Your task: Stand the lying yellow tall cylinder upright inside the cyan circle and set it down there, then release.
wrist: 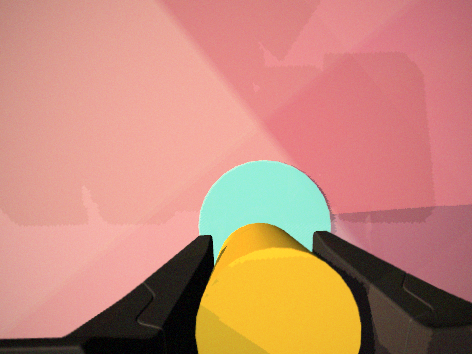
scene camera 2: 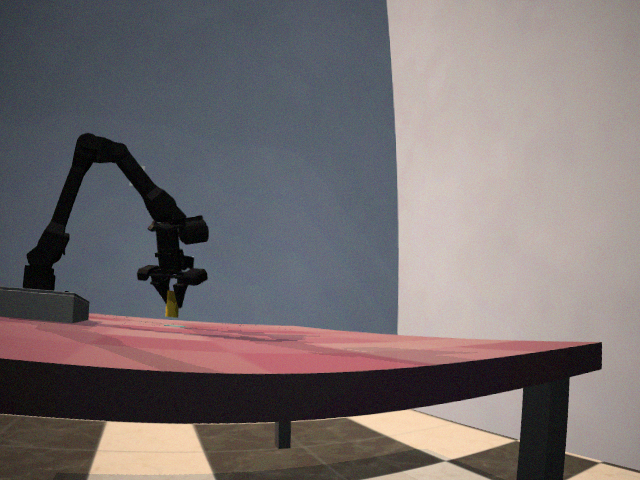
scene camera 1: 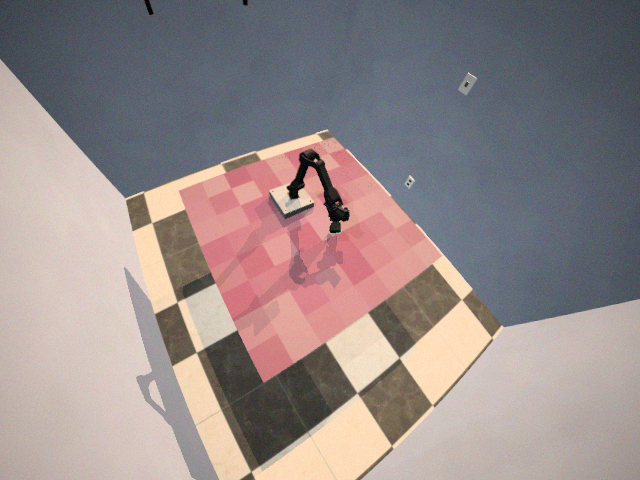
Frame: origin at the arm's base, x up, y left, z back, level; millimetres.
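Where they show: gripper, fingertip midpoint: (wrist: 262, 246) (scene camera 2: 174, 307) (scene camera 1: 337, 225); arm's base, link origin: (scene camera 2: 37, 294) (scene camera 1: 293, 195).
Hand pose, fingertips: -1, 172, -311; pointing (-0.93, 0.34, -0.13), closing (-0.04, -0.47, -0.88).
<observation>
Things, the pixels of their top centre, and the offset from my fingertips, as dx, dy, dz. "spot": a spot on its surface instead. Level surfaces: height alone.
- yellow tall cylinder, top centre: (wrist: 272, 335) (scene camera 2: 173, 290) +41, -10, +5
- cyan circle, surface spot: (wrist: 265, 192) (scene camera 2: 178, 325) spot: -48, +13, -11
- pink patchwork table top, surface height: dx -49
The yellow tall cylinder (scene camera 2: 171, 312) (wrist: 280, 300) is upright between the fingers. In the scene camera 2 view its lower end is a little above the table surface. My gripper (scene camera 1: 334, 227) (scene camera 2: 173, 301) (wrist: 262, 246) points down and is shut on the cylinder. The cyan circle (scene camera 2: 174, 326) (wrist: 265, 192) lies flat on the table, below the cylinder. In the wrist view the cylinder and fingers cover its near part. In the scene camera 1 view the gripper hides most of the circle, and the cylinder does not show.
The pink patchwork table top (scene camera 1: 315, 302) (scene camera 2: 305, 361) carries the arm's pale base block (scene camera 1: 291, 201) (scene camera 2: 46, 305), which stands to the left of the gripper. Shadows of the arm fall across the table. A blue wall rises behind it.
</observation>
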